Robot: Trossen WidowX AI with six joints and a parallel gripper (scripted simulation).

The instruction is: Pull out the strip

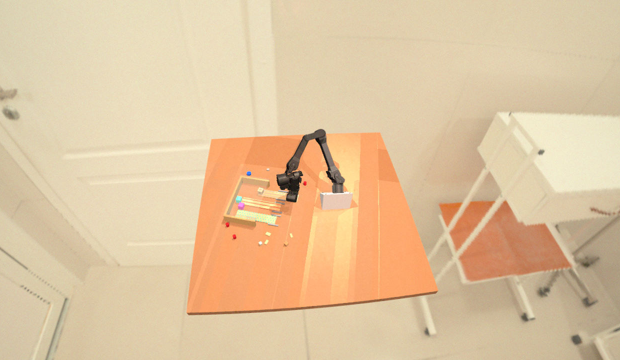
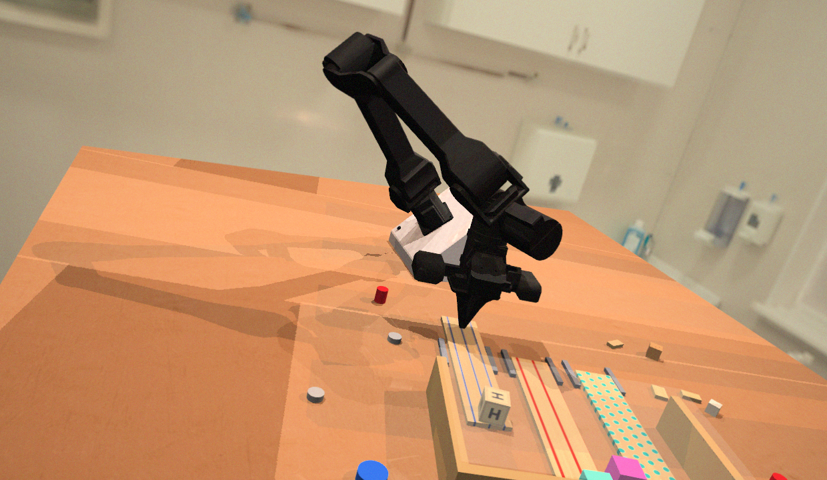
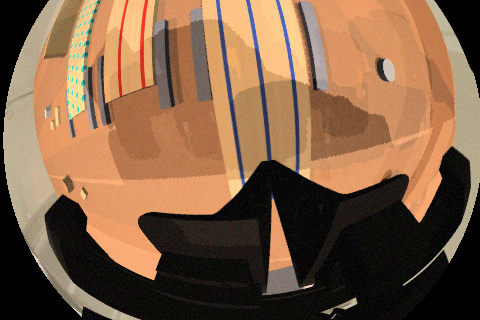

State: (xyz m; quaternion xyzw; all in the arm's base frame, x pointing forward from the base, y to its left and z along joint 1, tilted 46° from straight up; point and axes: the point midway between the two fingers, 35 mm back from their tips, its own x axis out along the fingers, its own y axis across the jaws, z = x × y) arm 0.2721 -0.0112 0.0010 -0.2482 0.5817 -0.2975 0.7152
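My gripper tip is now 100 mm short of the strip and 10 mm to the left of it. The rest, counted from my gripper tip: cube 210 mm ahead, 30 mm to the right, 20 mm above; blue disc 310 mm ahead, 190 mm to the right.
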